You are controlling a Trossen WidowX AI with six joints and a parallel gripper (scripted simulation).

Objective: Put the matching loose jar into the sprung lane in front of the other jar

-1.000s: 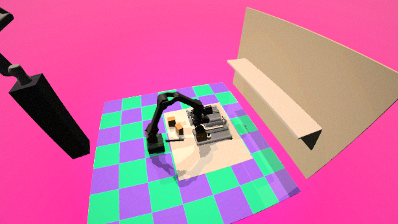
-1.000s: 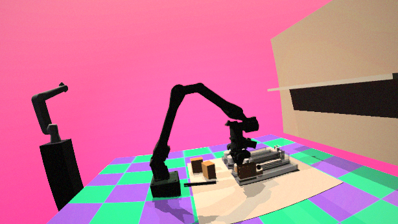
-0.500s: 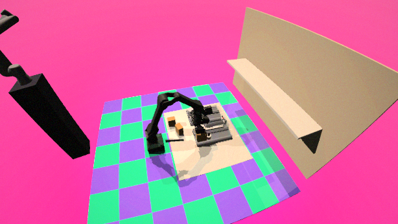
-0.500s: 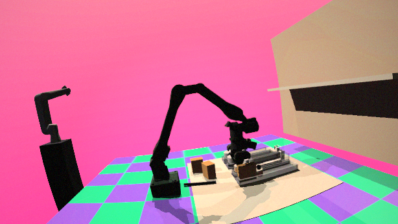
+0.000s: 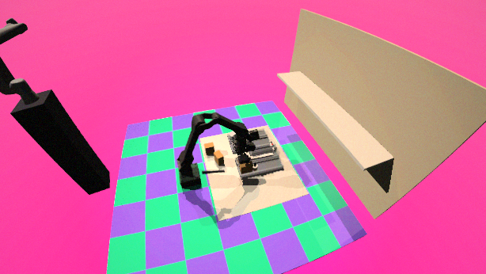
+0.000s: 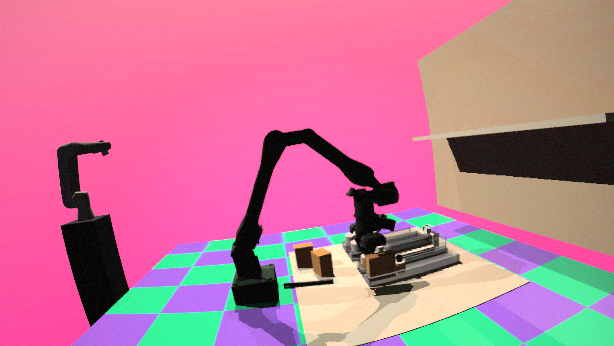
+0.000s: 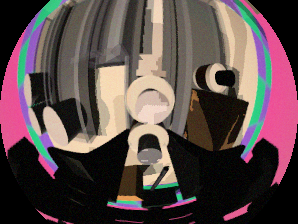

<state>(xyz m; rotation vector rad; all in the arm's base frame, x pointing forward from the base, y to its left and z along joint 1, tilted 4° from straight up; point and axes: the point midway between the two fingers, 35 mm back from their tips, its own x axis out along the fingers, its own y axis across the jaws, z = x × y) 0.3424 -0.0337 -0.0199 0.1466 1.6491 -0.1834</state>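
Right now the brown box is 8 cm to the right of my gripper tip and 1 cm above it. Also, from my gripper tip: black rod: 19 cm behind, 2 cm below; shelf wall: 60 cm ahead, 37 cm above, 13 cm to the right.
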